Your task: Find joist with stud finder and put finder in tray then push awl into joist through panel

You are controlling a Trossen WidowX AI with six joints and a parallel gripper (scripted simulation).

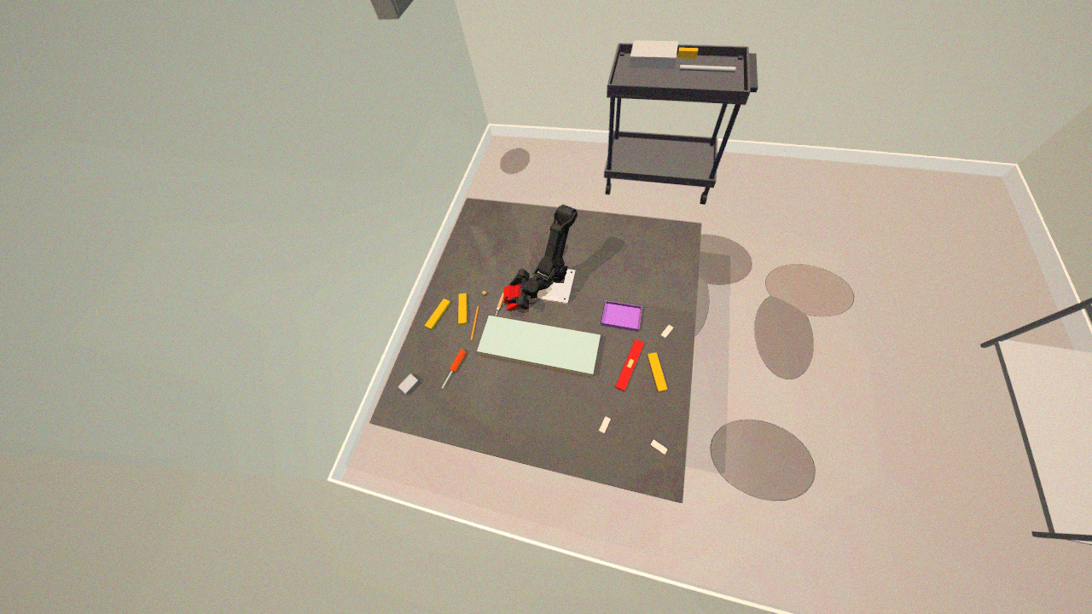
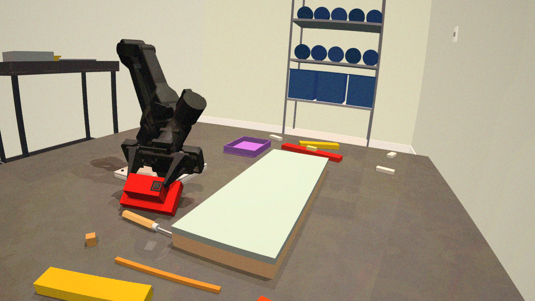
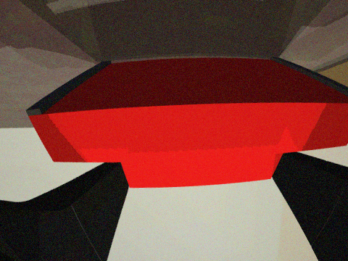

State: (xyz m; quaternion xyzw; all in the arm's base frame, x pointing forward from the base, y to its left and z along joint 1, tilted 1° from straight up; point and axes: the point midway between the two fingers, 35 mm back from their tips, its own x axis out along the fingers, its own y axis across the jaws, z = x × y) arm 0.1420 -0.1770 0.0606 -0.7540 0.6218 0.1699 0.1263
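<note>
My gripper tip is 1 cm short of the red stud finder and 1 cm above it. From my gripper tip the other things lie so: awl: 6 cm below, 5 cm to the right, 5 cm ahead; then small orange cube: 14 cm to the right, 6 cm below, 1 cm behind; then square indicator light: 3 cm ahead.
</note>
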